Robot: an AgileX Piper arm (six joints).
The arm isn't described. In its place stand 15 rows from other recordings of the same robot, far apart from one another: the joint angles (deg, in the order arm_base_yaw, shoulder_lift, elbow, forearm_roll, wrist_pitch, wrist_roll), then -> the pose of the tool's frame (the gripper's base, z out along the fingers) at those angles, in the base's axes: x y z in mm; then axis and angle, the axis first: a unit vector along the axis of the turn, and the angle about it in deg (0 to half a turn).
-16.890, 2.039, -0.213, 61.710, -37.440, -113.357 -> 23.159 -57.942 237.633 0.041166 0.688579 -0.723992 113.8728
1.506, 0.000, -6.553, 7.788, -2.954, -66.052 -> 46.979 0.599 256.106 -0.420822 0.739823 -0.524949 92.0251
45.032, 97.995, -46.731, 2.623, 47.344, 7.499 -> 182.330 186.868 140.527 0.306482 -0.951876 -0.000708 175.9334
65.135, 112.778, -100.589, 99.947, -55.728, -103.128 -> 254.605 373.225 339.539 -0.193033 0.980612 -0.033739 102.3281
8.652, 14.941, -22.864, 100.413, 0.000, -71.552 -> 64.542 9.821 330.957 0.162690 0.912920 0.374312 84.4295
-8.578, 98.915, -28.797, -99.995, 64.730, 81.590 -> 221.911 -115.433 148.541 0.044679 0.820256 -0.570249 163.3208
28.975, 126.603, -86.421, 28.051, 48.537, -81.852 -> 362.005 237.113 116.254 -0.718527 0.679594 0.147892 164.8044
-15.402, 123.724, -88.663, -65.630, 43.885, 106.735 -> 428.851 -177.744 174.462 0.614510 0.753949 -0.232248 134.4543
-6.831, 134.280, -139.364, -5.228, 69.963, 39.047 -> 508.869 -68.804 285.390 0.385803 0.922113 0.029383 149.6278
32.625, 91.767, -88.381, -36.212, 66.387, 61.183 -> 309.261 139.483 366.875 0.183960 0.981033 -0.061090 137.2401
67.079, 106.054, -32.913, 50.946, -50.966, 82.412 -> 164.135 247.222 122.554 0.525540 0.685456 0.503941 151.6046
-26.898, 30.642, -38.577, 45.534, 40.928, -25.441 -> 101.774 -3.922 352.383 0.160886 0.975612 0.149322 107.8984
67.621, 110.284, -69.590, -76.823, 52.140, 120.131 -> 211.795 330.652 200.151 0.014906 0.998336 0.055710 120.5948
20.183, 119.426, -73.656, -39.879, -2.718, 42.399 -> 419.186 157.037 146.033 -0.159514 0.981168 0.108925 130.1123
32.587, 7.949, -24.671, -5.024, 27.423, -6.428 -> 36.486 18.966 304.616 -0.349374 0.925045 0.149094 97.0487
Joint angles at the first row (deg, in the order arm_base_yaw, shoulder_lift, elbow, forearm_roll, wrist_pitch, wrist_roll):
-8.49, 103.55, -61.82, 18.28, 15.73, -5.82
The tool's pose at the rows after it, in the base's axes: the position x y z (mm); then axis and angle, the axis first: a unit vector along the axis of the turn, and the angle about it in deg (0 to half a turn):
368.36 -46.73 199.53 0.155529 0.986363 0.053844 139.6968
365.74 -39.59 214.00 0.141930 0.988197 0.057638 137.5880
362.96 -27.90 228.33 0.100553 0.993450 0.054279 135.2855
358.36 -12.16 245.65 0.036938 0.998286 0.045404 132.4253
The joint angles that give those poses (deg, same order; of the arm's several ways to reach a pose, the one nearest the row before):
-8.49, 101.31, -61.82, 19.10, 15.86, -7.10
-7.48, 99.05, -61.82, 19.47, 16.00, -7.84
-5.71, 96.81, -61.82, 19.47, 16.00, -10.74
-3.26, 94.06, -61.82, 19.22, 15.98, -15.26

